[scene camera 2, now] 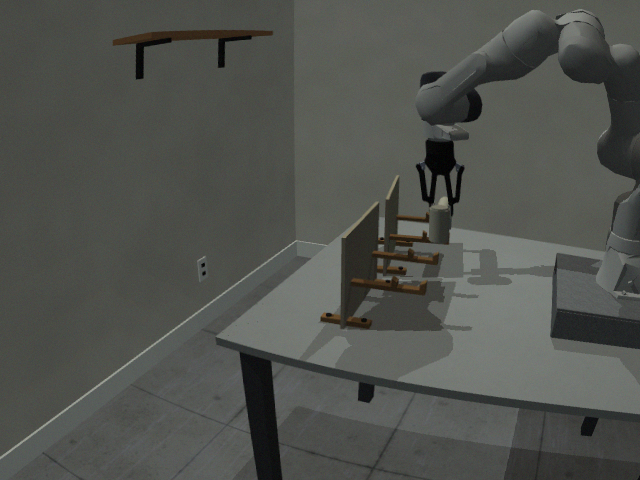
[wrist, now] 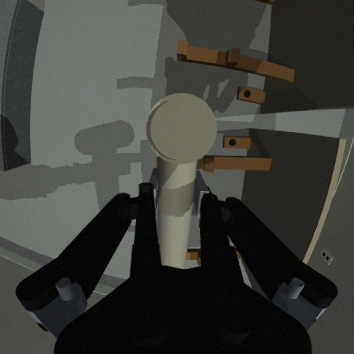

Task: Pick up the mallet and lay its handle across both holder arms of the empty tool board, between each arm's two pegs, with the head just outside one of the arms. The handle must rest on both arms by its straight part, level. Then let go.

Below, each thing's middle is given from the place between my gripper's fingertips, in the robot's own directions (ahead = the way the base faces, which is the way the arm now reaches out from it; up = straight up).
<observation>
My hand is 10 mm short of the cream mallet [wrist: 180, 128], 40 mm to the left of it and 30 mm below it.
</observation>
